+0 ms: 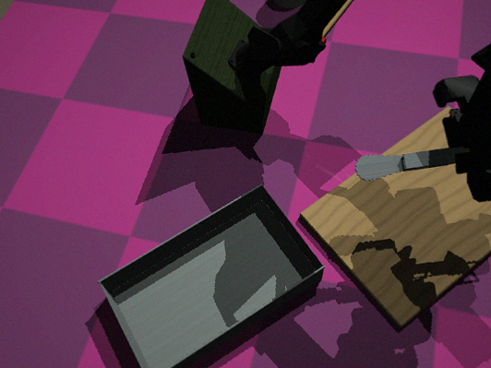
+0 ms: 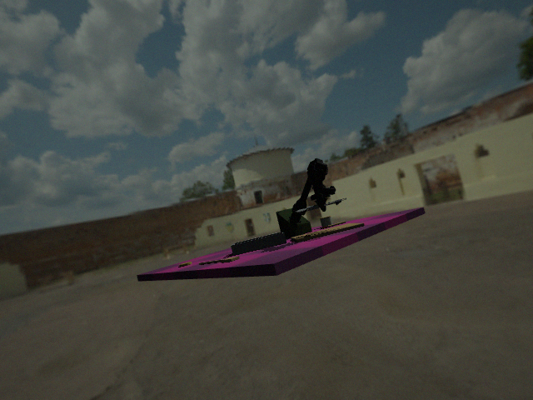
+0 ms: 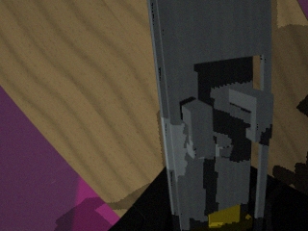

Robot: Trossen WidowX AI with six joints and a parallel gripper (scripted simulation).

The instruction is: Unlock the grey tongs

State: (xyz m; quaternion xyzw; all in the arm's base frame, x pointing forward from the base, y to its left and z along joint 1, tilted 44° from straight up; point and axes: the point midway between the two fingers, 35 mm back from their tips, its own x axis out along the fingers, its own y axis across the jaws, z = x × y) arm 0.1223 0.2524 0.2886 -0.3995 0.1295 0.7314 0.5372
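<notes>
Now: gripper tip 11 cm above the wooden board, 2 cm to the left of it and 2 cm short of it. From my gripper tip the other things lie so: roasting tin (31 cm to the right, 26 cm ahead, 9 cm below); then yellow lock piece (4 cm above).
</notes>
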